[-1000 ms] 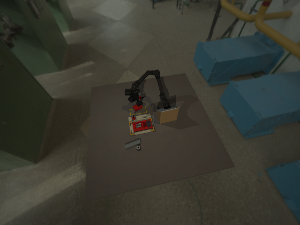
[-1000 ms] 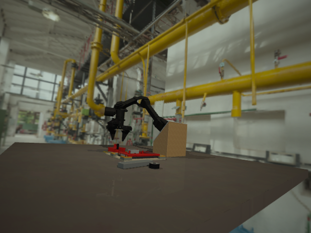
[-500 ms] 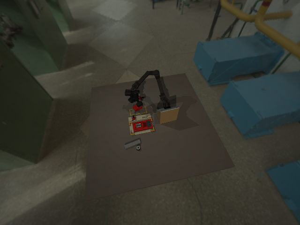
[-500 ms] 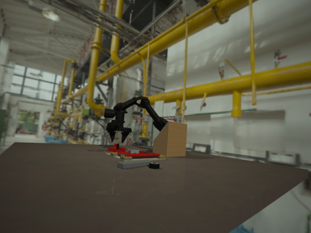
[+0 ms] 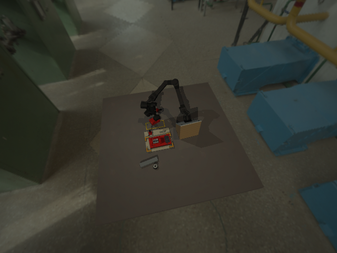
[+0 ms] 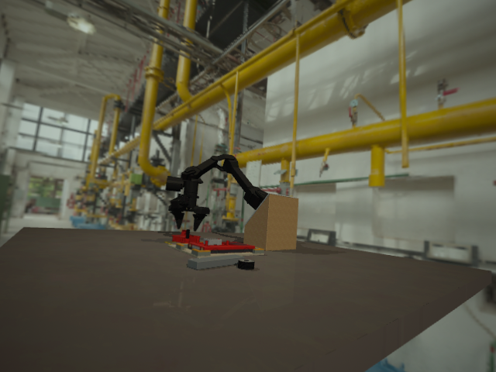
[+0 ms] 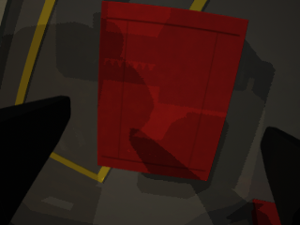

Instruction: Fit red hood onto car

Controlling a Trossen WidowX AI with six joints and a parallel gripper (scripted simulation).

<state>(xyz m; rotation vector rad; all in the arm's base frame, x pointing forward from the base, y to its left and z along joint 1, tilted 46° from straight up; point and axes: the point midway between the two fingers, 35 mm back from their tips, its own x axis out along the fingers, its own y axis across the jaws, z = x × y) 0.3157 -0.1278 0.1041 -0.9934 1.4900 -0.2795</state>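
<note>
The red hood is 3 cm below my gripper tip. Round my gripper tip: grey engine block 26 cm to the left, 2 cm below, 1 cm ahead; black wheel 49 cm to the left, 4 cm below, 3 cm ahead.
</note>
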